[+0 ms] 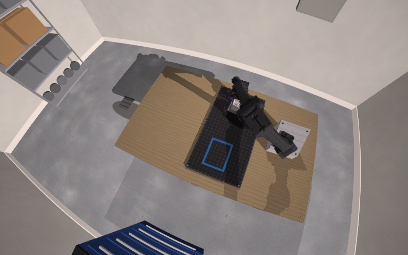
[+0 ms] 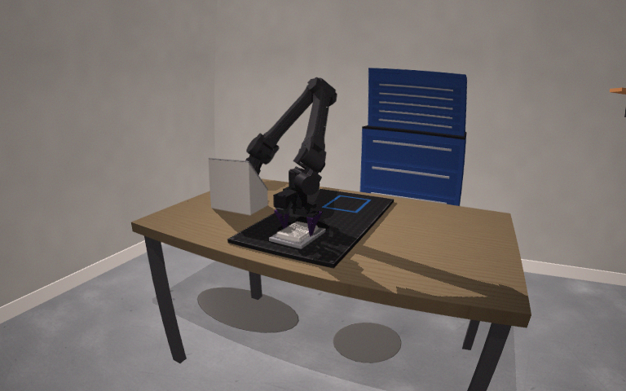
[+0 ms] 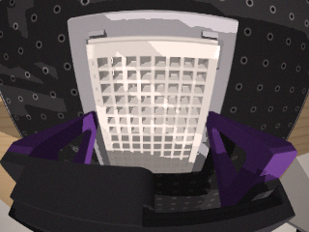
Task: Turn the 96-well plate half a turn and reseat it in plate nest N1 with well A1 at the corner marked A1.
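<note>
The white 96-well plate is right at my hand. The rest, counted from my hand: grey plate nest N1: 20 mm below; A1 label: 50 mm ahead, 80 mm to the left, 10 mm below.
</note>
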